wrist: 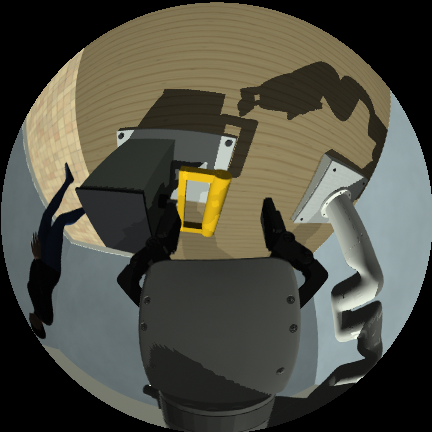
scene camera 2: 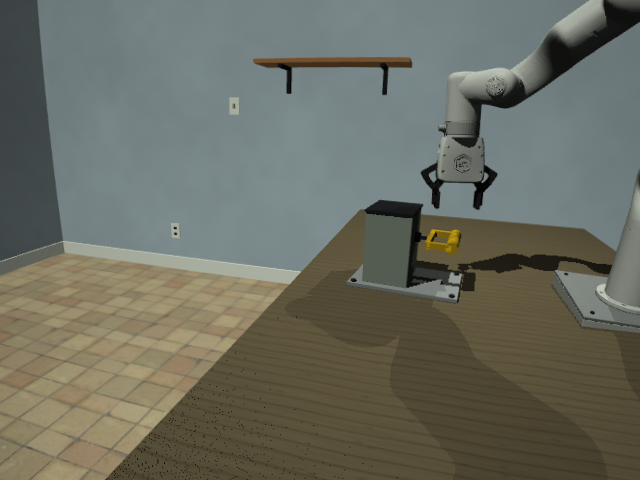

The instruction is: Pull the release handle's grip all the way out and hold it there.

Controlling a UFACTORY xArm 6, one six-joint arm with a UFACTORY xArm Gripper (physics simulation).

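The yellow release handle [scene camera 2: 433, 249] [wrist: 183, 202] sticks out level from the side of a grey box with a black top [scene camera 2: 388, 249] [wrist: 112, 212]. Its grip [scene camera 2: 454, 241] [wrist: 216, 204] is the thick round bar at the outer end, joined by a rectangular frame to a short dark stem on the box. My gripper [scene camera 2: 456, 200] [wrist: 219, 209] is open and empty, pointing down. In the scene view it hangs above the handle, with its fingertips higher than the grip and about level with the box's top. In the wrist view the handle shows between and below the fingers, nearer the left one.
The box stands on a grey base plate [scene camera 2: 431, 292] [wrist: 224, 155] bolted to the wooden table [scene camera 2: 310, 392] [wrist: 200, 60]. The arm's base plate [scene camera 2: 578, 304] [wrist: 320, 195] is to the right. A wall shelf [scene camera 2: 336, 62] hangs behind. A person [wrist: 46, 270] shows at the left in the wrist view.
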